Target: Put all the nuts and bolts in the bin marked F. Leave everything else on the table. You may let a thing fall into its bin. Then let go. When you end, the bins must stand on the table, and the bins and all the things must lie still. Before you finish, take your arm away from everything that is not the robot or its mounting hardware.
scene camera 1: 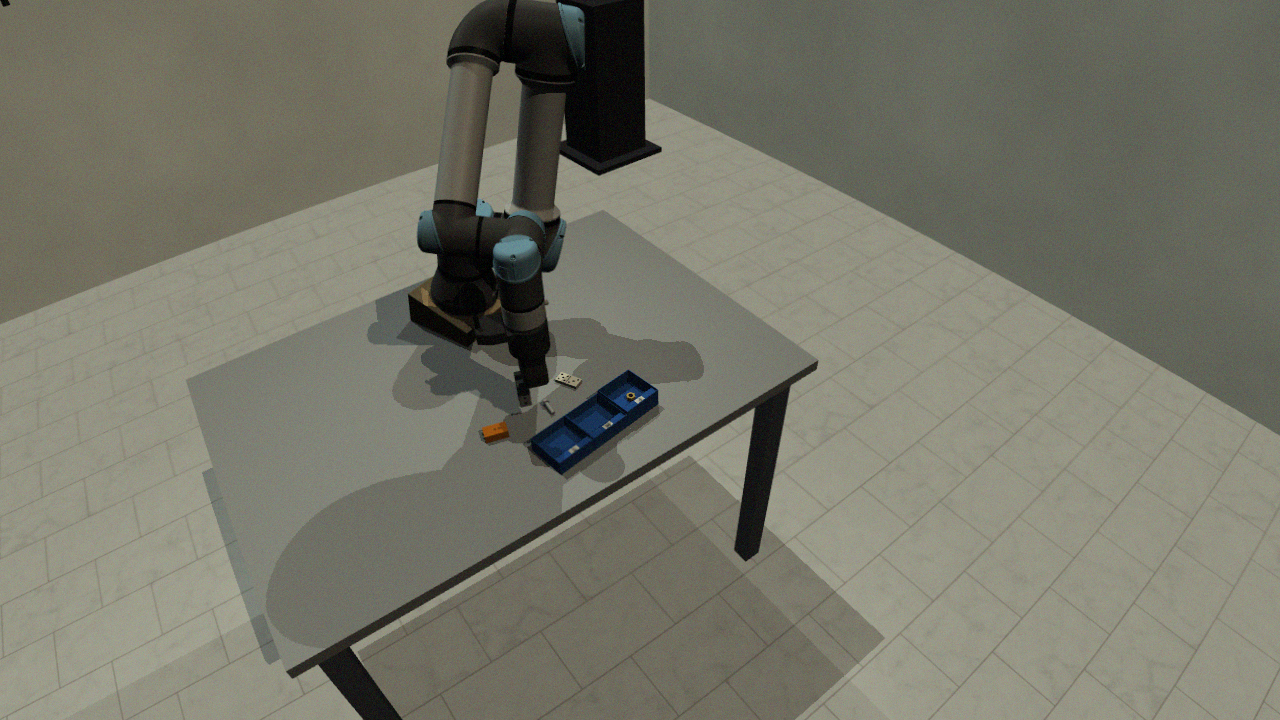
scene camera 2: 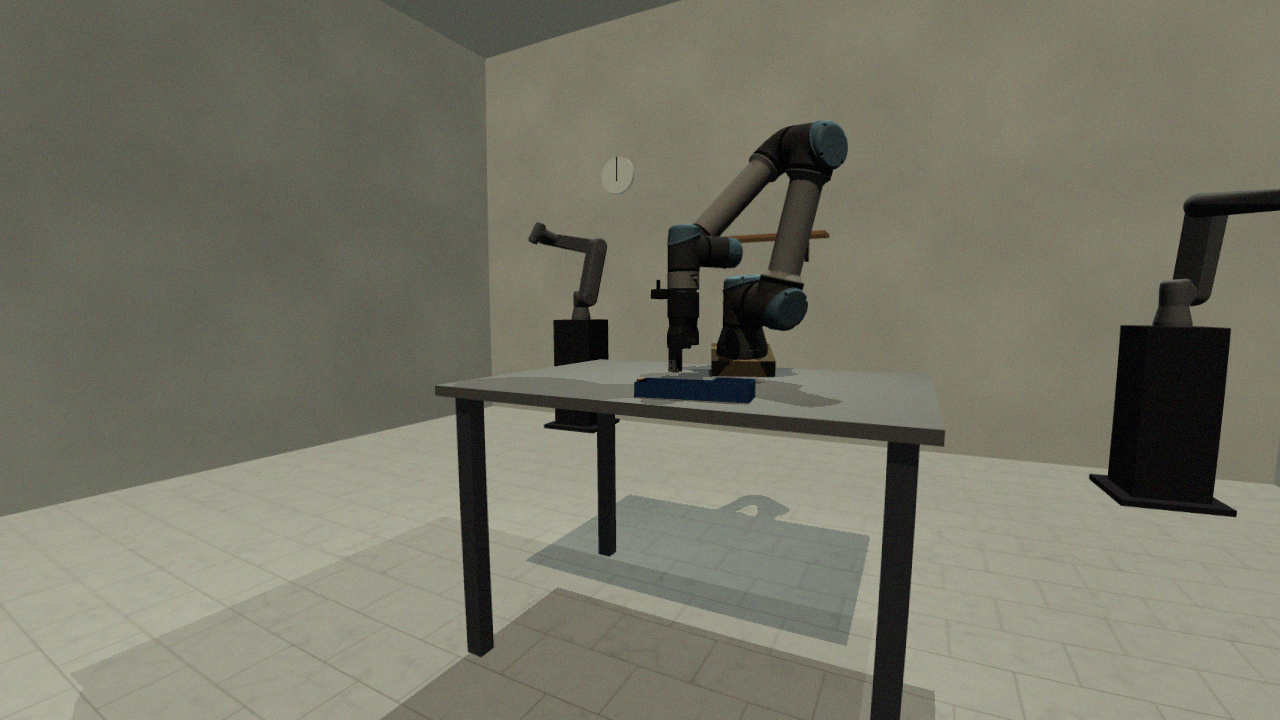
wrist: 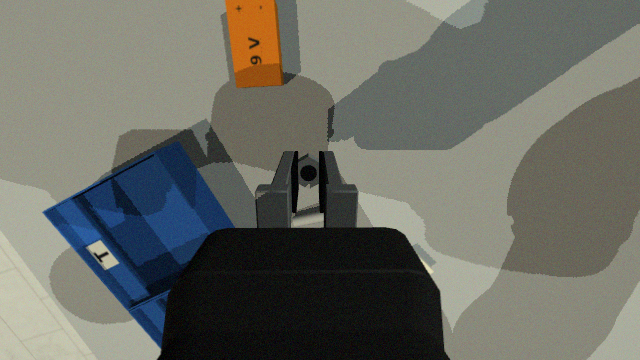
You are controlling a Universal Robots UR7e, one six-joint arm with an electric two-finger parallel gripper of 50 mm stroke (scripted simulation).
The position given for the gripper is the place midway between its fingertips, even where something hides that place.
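Note:
The gripper (scene camera 1: 525,401), (scene camera 2: 675,371), (wrist: 308,169). Blue bin (scene camera 1: 580,432), (scene camera 2: 740,390), (wrist: 137,210).

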